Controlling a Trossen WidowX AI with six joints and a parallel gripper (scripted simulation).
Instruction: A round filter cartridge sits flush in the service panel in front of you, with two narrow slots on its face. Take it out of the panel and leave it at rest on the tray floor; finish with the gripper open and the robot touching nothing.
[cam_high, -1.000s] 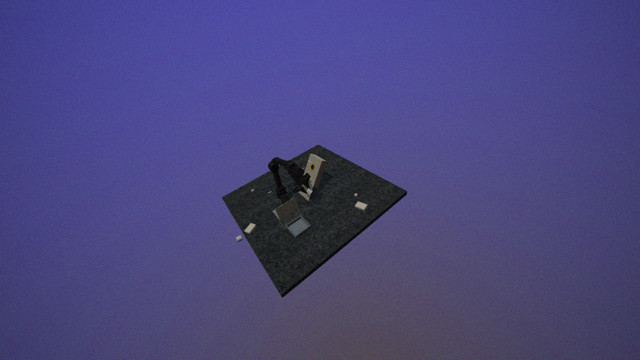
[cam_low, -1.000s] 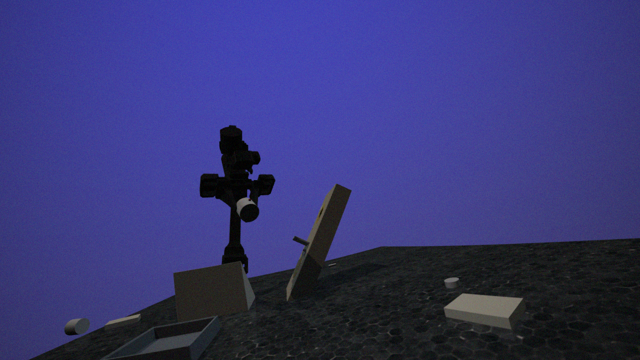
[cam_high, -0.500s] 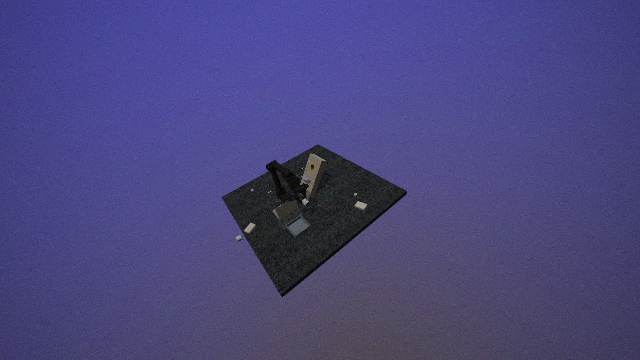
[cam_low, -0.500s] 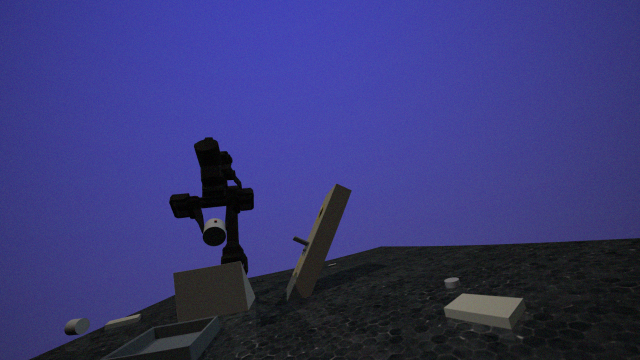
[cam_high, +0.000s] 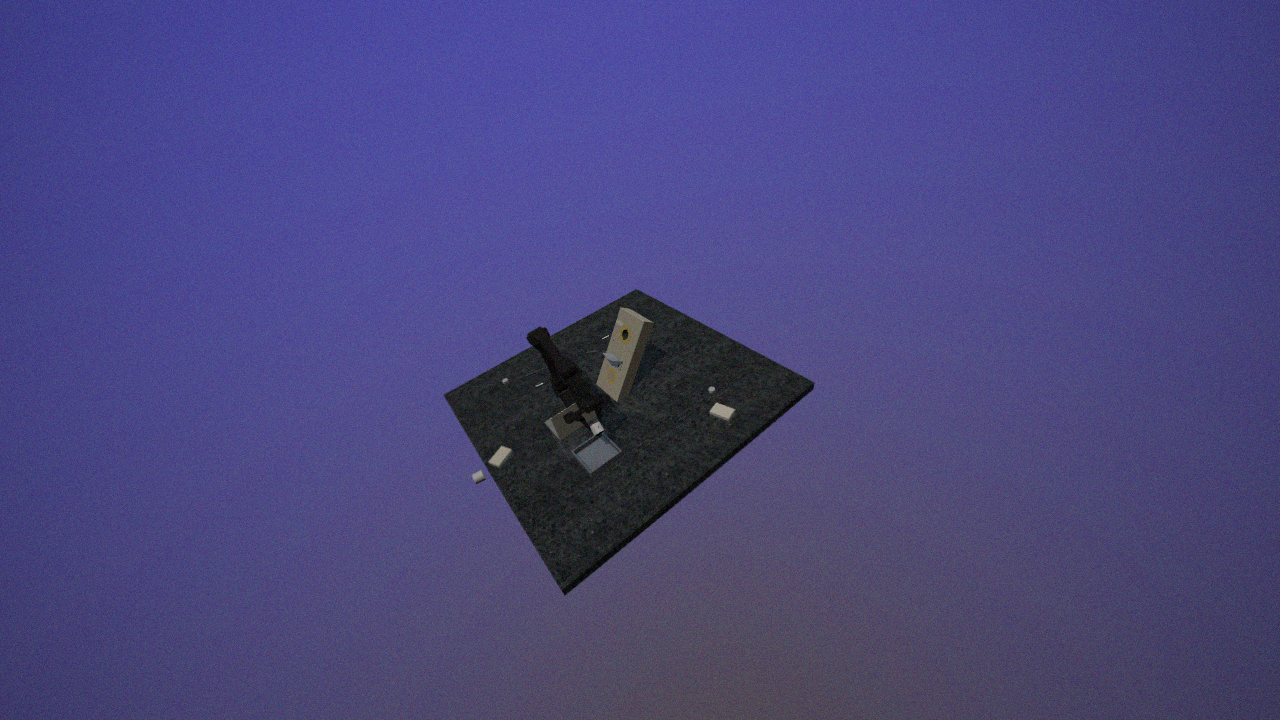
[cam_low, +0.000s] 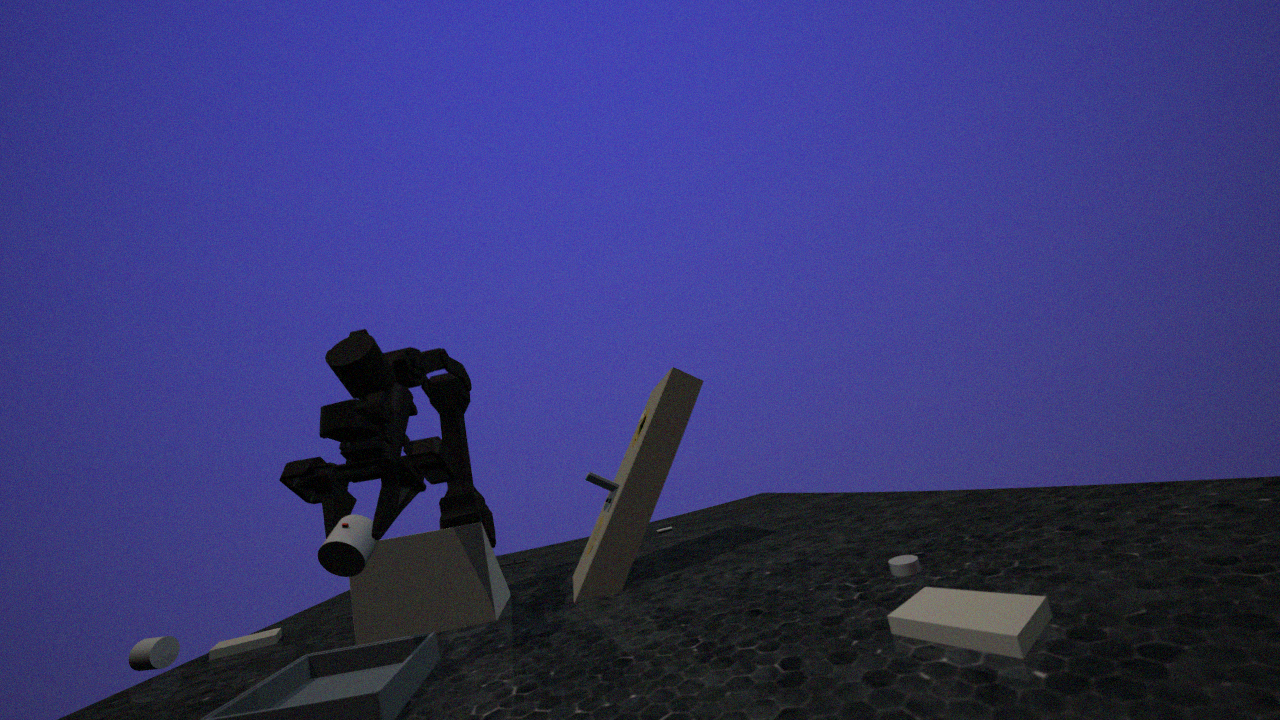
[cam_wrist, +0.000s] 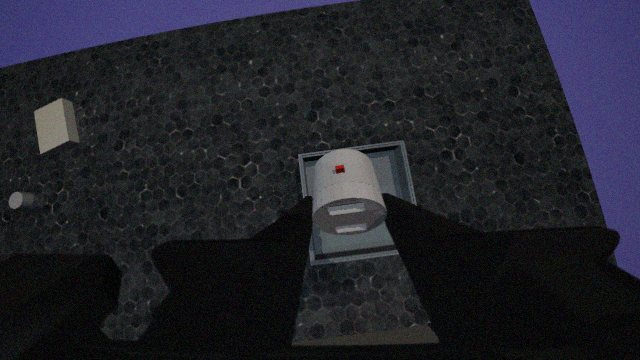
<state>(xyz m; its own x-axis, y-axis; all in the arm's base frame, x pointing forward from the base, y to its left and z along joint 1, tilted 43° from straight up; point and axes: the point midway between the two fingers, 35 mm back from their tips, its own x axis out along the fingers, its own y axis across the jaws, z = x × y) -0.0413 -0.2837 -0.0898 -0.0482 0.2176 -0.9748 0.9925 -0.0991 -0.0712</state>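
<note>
My gripper tip is right at the round filter cartridge. Round my gripper tip: tray (3 cm behind, 14 cm below); beige service panel (35 cm ahead, 28 cm to the left, 1 cm above); grey flap (30 cm ahead, 28 cm to the left).
</note>
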